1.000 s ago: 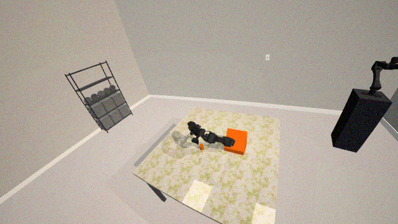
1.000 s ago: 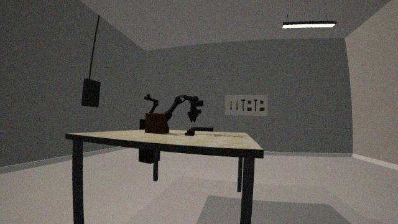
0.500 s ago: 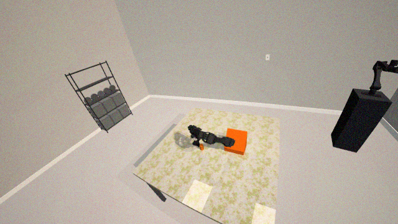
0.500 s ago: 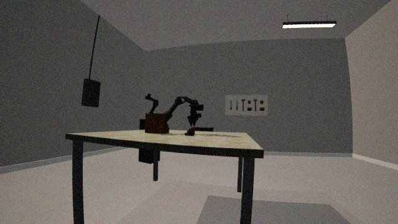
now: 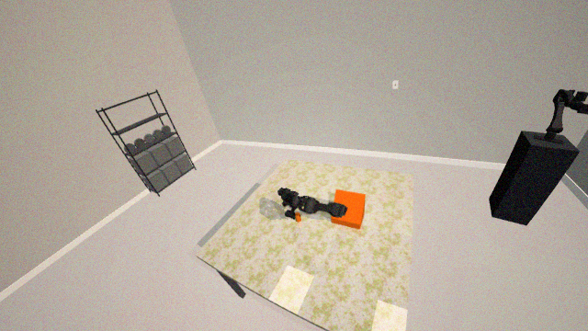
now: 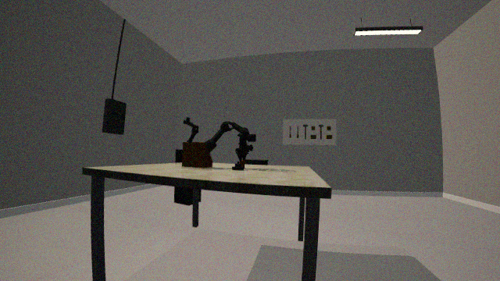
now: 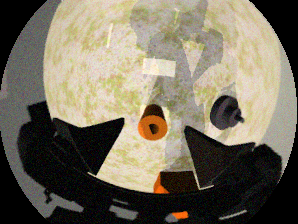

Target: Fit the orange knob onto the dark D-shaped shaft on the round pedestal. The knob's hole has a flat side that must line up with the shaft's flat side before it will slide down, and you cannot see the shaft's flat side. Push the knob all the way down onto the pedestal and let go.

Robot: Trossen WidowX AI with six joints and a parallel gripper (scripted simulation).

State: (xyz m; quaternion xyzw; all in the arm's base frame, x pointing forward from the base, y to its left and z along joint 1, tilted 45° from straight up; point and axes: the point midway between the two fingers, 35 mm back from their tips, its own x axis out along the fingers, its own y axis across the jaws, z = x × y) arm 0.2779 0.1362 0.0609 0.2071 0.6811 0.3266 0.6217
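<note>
My gripper tip is now 2 cm above the orange knob. The rest, counted from my gripper tip: dark pedestal (4 cm ahead, 17 cm to the right, 2 cm below).
</note>
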